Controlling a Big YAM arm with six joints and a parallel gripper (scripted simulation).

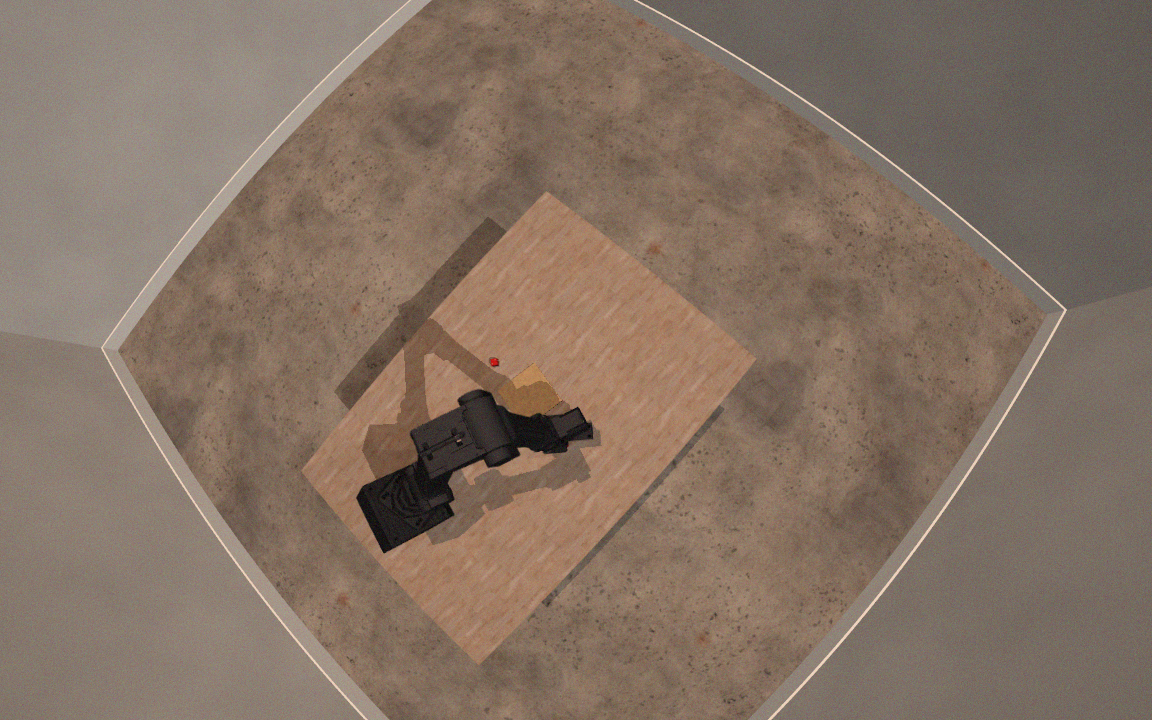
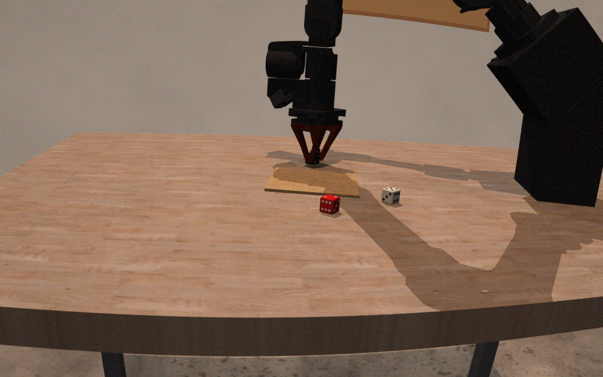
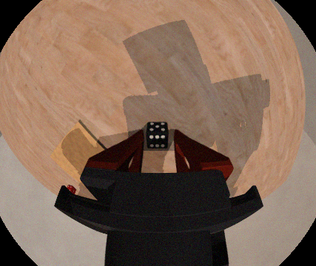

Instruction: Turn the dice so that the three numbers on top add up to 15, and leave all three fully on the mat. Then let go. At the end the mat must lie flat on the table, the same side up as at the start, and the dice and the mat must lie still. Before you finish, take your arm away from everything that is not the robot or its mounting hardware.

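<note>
My hand is right at the black die. Round my hand: tan mat 130 mm to the left, 60 mm ahead, 10 mm below; red die 260 mm to the left, 110 mm ahead; white die 250 mm to the left.
</note>
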